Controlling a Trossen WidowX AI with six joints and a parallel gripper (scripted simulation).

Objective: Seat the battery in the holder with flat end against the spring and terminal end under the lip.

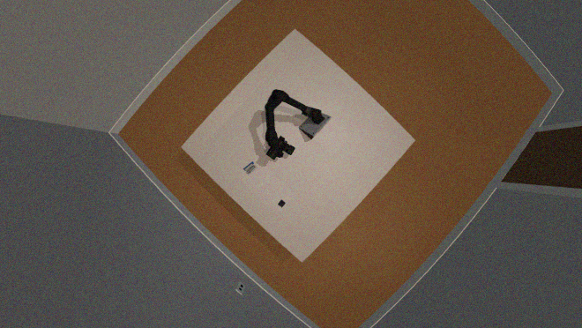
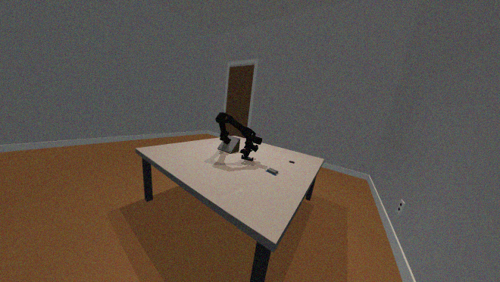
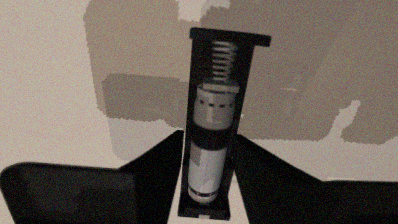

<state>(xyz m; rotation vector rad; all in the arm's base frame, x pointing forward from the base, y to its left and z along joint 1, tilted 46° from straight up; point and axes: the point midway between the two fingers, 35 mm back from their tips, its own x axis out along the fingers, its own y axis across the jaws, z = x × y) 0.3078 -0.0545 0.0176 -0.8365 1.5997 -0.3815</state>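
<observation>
My gripper tip is 1 cm below the battery.
</observation>
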